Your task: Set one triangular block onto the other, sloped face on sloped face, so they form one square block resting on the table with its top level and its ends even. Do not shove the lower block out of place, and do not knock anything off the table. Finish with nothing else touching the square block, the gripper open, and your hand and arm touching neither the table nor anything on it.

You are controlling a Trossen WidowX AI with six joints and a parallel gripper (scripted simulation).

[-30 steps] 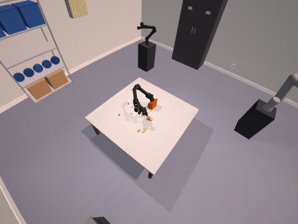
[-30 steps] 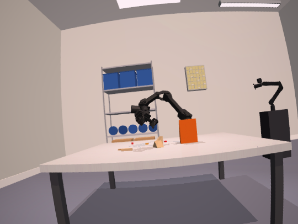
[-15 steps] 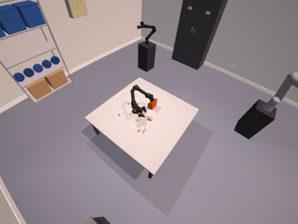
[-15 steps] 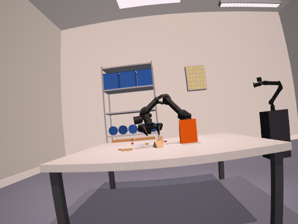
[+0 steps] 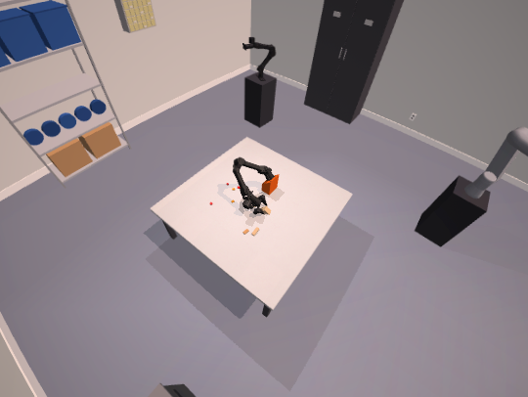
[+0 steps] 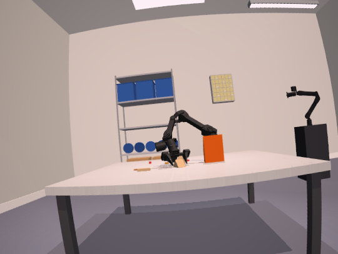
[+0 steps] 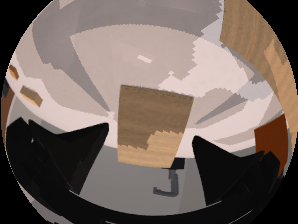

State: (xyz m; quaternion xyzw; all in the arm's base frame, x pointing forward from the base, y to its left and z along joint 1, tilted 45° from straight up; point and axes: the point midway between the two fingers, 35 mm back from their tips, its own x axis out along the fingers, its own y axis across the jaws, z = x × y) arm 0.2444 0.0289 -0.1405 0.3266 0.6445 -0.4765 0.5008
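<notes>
The wedge block lies 10 mm ahead of my gripper tip and 10 mm above it.
</notes>
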